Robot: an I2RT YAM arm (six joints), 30 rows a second.
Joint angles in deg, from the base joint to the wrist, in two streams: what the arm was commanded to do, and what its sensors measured. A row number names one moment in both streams.
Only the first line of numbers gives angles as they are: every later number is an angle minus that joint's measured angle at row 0.
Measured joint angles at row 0:
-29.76, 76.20, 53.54, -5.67, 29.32, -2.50
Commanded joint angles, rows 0 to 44:
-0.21, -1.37, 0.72, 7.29, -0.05, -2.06
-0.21, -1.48, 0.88, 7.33, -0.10, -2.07
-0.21, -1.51, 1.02, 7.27, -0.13, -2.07
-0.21, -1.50, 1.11, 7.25, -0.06, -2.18
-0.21, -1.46, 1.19, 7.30, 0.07, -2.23
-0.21, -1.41, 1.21, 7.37, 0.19, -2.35
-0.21, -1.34, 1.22, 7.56, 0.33, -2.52
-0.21, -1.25, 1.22, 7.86, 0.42, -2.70
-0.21, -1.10, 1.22, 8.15, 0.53, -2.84
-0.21, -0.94, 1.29, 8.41, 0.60, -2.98
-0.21, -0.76, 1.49, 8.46, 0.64, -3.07
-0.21, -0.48, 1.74, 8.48, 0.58, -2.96
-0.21, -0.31, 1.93, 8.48, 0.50, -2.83
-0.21, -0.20, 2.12, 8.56, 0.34, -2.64
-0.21, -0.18, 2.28, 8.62, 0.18, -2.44
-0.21, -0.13, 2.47, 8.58, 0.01, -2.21
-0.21, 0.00, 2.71, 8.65, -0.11, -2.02
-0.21, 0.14, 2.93, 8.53, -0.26, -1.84
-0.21, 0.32, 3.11, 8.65, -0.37, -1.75
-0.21, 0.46, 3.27, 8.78, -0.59, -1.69
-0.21, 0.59, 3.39, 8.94, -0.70, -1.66
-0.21, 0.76, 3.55, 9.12, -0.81, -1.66
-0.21, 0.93, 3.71, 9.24, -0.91, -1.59
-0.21, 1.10, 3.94, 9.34, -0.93, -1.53
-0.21, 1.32, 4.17, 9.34, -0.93, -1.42
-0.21, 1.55, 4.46, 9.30, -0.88, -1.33
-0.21, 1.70, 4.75, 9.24, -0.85, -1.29
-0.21, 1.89, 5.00, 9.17, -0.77, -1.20
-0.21, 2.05, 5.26, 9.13, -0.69, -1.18
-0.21, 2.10, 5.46, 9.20, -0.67, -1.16
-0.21, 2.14, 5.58, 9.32, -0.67, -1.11
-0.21, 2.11, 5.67, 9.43, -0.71, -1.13
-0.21, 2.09, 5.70, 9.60, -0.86, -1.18
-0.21, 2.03, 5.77, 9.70, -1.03, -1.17
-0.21, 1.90, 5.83, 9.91, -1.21, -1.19
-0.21, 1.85, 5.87, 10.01, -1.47, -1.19
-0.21, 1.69, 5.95, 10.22, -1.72, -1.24
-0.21, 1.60, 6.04, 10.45, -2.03, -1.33
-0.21, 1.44, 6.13, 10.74, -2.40, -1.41
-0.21, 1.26, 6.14, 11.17, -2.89, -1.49
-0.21, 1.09, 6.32, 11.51, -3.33, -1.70
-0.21, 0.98, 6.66, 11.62, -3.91, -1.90
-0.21, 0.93, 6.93, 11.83, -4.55, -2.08
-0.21, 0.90, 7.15, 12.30, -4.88, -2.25
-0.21, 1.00, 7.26, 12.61, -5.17, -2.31
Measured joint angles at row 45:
0.05, 2.15, 0.50, -0.68, -1.18, -1.36
